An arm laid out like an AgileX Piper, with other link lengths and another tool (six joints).
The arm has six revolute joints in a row. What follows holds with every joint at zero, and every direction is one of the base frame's.
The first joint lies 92.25 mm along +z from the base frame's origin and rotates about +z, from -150 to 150 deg.
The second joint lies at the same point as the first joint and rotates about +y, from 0 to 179.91 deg.
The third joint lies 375.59 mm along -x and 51.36 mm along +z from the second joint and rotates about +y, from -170 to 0 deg.
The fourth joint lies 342.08 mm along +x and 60.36 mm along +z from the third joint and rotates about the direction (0.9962, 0, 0.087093), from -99.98 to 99.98 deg.
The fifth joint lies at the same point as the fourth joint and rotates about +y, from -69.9 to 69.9 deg.
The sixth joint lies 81.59 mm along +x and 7.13 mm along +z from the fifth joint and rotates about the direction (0.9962, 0, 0.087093), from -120 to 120 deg.
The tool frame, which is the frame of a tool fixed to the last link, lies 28.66 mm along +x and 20 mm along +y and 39.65 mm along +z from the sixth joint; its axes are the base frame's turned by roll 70.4, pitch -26.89 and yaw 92.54 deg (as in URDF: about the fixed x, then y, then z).
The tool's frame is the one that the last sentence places.
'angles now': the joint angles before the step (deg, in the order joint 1, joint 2, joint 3, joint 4, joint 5, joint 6). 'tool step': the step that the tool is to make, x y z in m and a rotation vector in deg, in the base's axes. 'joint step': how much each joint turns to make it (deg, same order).
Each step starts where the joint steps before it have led.
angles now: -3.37, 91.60, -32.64, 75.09, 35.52, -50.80
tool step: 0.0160, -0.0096, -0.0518, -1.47, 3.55, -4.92
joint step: 0.00, 8.87, -0.25, 10.05, -4.85, -8.04
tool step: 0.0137, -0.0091, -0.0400, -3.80, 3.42, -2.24
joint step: 0.00, 6.88, -1.92, 3.12, -4.66, -3.15
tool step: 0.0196, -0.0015, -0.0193, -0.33, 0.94, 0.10
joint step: 0.01, 4.71, -3.49, 0.39, -0.33, -0.68
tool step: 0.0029, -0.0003, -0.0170, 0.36, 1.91, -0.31
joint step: -0.01, 2.83, -0.89, 0.39, 0.13, -0.03
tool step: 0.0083, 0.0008, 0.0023, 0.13, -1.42, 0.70
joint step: 0.01, 0.46, -1.24, 0.73, 0.43, -1.45
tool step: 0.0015, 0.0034, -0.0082, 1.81, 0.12, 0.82
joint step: -0.01, 1.73, -0.44, 1.82, 1.99, -2.26
